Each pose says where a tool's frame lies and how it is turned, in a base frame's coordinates. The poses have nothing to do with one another.
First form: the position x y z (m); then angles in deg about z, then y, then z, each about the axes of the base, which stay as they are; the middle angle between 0 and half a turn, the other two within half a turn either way.
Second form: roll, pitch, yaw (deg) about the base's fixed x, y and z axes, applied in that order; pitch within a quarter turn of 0, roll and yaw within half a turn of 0; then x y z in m. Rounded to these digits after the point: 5 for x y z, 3 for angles.
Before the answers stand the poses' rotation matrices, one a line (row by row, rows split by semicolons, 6 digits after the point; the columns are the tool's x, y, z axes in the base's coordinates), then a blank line. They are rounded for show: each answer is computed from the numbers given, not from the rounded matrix.
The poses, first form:
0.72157 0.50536 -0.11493 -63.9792 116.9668 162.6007
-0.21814 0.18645 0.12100 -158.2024 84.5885 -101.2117
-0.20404 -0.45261 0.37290 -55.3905 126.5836 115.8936
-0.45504 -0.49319 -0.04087 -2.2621 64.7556 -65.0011
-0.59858 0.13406 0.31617 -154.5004 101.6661 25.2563
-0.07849 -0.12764 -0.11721 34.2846 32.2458 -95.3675
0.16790 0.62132 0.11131 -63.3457 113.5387 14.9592
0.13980 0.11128 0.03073 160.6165 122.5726 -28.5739
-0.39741 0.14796 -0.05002 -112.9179 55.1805 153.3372
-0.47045 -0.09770 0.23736 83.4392 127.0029 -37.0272
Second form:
0.458553 0.257678 -0.850488; 0.798029 -0.540481 0.266516; -0.390998 -0.800926 -0.453474
-0.347217 -0.917590 -0.193568; 0.158093 0.146182 -0.976544; 0.924363 -0.369674 0.094308
0.888243 -0.296744 -0.350666; 0.054895 -0.689321 0.722373; -0.456081 -0.660893 -0.595995
0.144317 0.912723 0.382241; -0.402905 0.407015 -0.819760; -0.903792 -0.035701 0.426480
0.348747 0.306376 0.885726; -0.311481 -0.853450 0.417854; 0.883943 -0.421612 -0.202208
0.495464 0.867193 -0.049910; -0.748444 0.397044 -0.531213; -0.440848 0.300552 0.845767
0.057612 -0.460630 0.885720; -0.909687 0.341269 0.236652; -0.411278 -0.819363 -0.399368
0.604736 -0.294266 0.740069; 0.048564 -0.913884 -0.403061; 0.794944 0.279687 -0.538368
0.612024 -0.295252 -0.733657; 0.723343 0.584004 0.368394; 0.319689 -0.756152 0.570993
0.543351 0.546150 0.637566; 0.834532 -0.268843 -0.480915; -0.091247 0.793375 -0.601855

-119.518 23.017 60.118 0.72157 0.50536 -0.11493
-75.688 -67.573 155.519 -0.21814 0.18645 0.12100
-132.044 27.135 3.536 -0.20404 -0.45261 0.37290
-4.785 64.661 -70.293 -0.45504 -0.49319 -0.04087
-115.623 -62.122 -41.769 -0.59858 0.13406 0.31617
19.563 26.158 -56.496 -0.07849 -0.12764 -0.11721
-115.985 24.285 -86.376 0.16790 0.62132 0.11131
152.548 -52.650 4.591 0.13980 0.11128 0.03073
-52.942 -18.644 49.765 -0.39741 0.14796 -0.05002
127.184 5.235 56.932 -0.47045 -0.09770 0.23736

